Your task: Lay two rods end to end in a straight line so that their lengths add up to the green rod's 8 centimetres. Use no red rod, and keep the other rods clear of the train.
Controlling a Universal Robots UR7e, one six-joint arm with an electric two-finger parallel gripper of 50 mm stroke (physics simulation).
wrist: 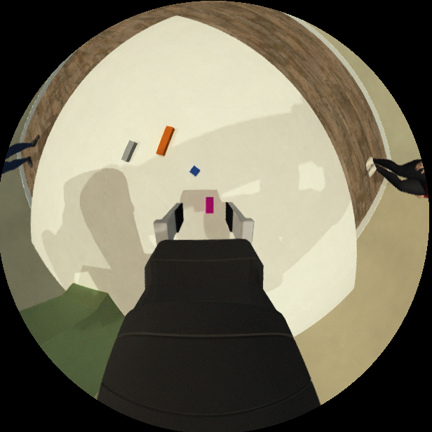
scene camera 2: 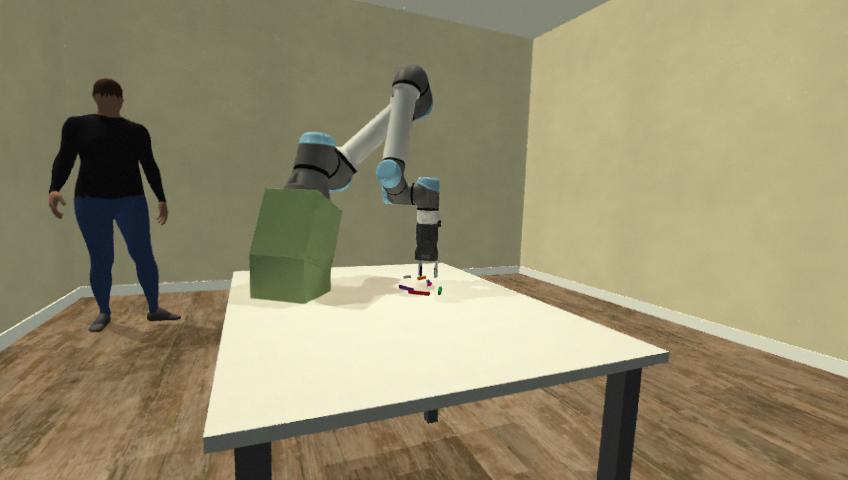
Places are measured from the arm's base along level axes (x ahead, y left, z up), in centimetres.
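Pixels of known places: gripper, fingertip midpoint: (scene camera 2: pixel 427 276); arm's base at its link origin: (scene camera 2: pixel 305 200).
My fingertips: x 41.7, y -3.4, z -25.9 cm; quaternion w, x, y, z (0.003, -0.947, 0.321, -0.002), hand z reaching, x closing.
Observation:
For each thing: its top centre in the pictures, then the offset to it from my fingertips. Level surfaces: height alone.
- short magenta rod at its top centre: (scene camera 2: pixel 429 282) dx +0.6, dy -0.3, dz -2.2 cm
- orange rod at its top centre: (scene camera 2: pixel 421 276) dx +1.4, dy +10.4, dz -2.2 cm
- shorter grey rod at its top centre: (scene camera 2: pixel 407 275) dx -3.4, dy +13.3, dz -2.2 cm
- purple rod at its top centre: (scene camera 2: pixel 406 286) dx -9.3, dy -4.4, dz -2.2 cm
- red rod at its top centre: (scene camera 2: pixel 418 291) dx -7.2, dy -11.3, dz -2.2 cm
- green rod at its top centre: (scene camera 2: pixel 440 289) dx +0.9, dy -9.8, dz -2.2 cm
- white table at its surface level: dz -3.2 cm
My gripper (scene camera 2: pixel 427 273) (wrist: pixel 204 211) is open and empty, pointing down above the table. A short magenta rod (scene camera 2: pixel 429 284) (wrist: pixel 209 205) lies on the table, seen between the fingers in the wrist view, nearer the right finger. A small blue piece (wrist: pixel 194 171) lies beyond it. An orange rod (scene camera 2: pixel 421 277) (wrist: pixel 165 141) and a shorter grey rod (scene camera 2: pixel 407 276) (wrist: pixel 129 151) lie apart, further up and left in the wrist view. In the scene view, a purple rod (scene camera 2: pixel 405 287), a red rod (scene camera 2: pixel 418 292) and the green rod (scene camera 2: pixel 439 290) lie nearer the camera; these three do not show in the wrist view.
The white table (scene camera 2: pixel 380 350) (wrist: pixel 240 75) carries the rods. The green arm pedestal (scene camera 2: pixel 278 276) (wrist: pixel 75 325) stands at its left side. A person (scene camera 2: pixel 110 154) in a black top stands on the floor at the left. Shadows of the arm fall across the table.

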